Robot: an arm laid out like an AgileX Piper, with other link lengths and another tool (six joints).
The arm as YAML. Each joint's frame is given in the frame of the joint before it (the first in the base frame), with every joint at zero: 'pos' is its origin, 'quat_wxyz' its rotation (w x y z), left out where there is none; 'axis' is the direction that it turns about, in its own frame. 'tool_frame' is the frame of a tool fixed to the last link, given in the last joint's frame.
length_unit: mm
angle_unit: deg
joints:
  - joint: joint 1
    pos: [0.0, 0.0, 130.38]
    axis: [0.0, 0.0, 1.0]
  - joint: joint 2
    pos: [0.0, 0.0, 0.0]
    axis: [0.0, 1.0, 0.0]
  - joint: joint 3
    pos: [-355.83, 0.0, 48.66]
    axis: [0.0, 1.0, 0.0]
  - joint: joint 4
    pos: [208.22, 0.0, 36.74]
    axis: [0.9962, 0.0, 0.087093]
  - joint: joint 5
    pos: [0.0, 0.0, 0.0]
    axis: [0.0, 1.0, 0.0]
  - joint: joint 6
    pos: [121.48, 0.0, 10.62]
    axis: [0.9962, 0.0, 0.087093]
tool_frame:
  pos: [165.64, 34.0, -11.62]
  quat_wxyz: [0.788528, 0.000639, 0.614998, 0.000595]
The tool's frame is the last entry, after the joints.
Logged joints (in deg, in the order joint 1, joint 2, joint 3, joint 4, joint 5, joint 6), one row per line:
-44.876 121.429 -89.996 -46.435 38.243 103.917
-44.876 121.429 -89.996 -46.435 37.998 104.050
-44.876 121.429 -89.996 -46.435 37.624 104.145
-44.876 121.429 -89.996 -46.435 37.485 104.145
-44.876 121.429 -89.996 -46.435 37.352 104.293
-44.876 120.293 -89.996 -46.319 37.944 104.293
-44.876 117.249 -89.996 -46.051 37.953 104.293
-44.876 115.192 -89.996 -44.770 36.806 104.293
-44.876 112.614 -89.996 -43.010 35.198 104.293
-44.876 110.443 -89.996 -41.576 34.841 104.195
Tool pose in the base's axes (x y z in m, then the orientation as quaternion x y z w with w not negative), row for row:
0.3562 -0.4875 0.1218 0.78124 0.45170 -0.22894 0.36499
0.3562 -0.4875 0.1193 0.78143 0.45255 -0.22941 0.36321
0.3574 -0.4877 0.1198 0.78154 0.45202 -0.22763 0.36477
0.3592 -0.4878 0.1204 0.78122 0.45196 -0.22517 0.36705
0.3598 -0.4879 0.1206 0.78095 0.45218 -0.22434 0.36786
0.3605 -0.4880 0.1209 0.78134 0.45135 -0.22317 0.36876
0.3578 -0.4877 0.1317 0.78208 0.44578 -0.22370 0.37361
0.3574 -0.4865 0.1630 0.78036 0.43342 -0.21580 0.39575
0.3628 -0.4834 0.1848 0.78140 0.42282 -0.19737 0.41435
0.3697 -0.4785 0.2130 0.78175 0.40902 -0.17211 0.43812
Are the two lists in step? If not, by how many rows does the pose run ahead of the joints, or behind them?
The pose runs 1 row behind the joints: the pose in row i belongs to the joints in row i - 1.
